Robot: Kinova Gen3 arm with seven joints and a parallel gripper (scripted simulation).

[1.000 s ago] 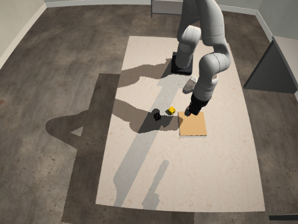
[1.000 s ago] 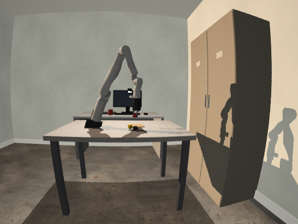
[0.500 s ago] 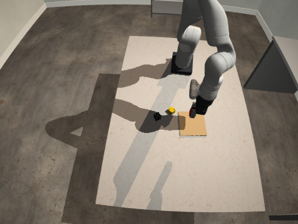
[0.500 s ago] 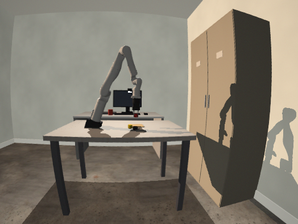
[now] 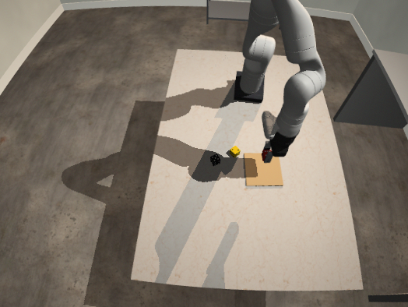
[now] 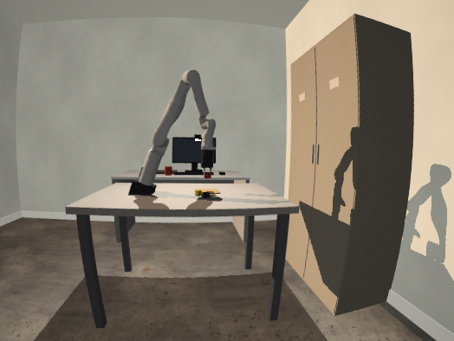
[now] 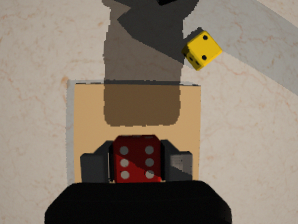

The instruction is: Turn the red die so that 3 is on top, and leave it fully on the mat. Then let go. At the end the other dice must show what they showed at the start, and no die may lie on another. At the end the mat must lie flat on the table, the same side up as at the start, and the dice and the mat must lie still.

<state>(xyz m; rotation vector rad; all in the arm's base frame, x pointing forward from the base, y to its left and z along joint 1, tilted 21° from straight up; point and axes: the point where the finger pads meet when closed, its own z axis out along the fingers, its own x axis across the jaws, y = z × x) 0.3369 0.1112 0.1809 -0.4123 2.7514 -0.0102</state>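
My hand is 110 mm above the tan mat and 10 mm to the right of it. Also, from my hand: red die (right at my hand); black die (180 mm to the right, 90 mm below, 20 mm ahead); yellow die (110 mm to the right, 90 mm below, 40 mm behind).
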